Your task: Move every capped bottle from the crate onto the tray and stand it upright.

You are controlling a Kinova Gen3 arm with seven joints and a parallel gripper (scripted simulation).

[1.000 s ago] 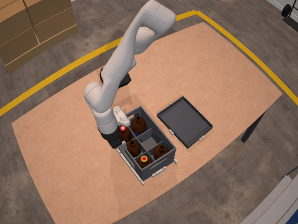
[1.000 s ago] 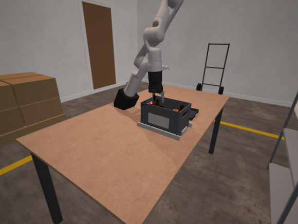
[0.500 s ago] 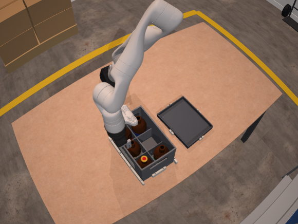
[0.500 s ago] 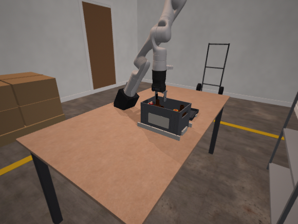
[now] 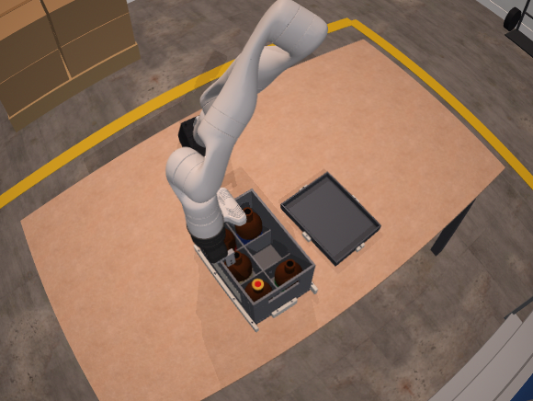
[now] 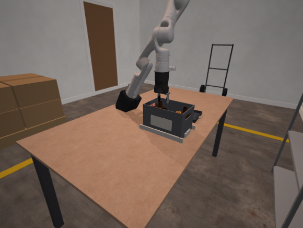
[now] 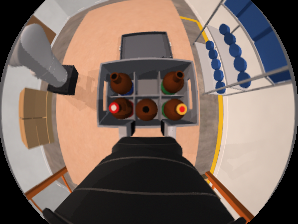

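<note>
Right now my hand is 15 cm above the bottle, 9 cm past it and 3 cm to the right of it. From my hand the other things lie so: dark tray (36 cm to the left, 22 cm below, 3 cm behind); dark grey crate (15 cm below, 8 cm to the left, 1 cm behind).
</note>
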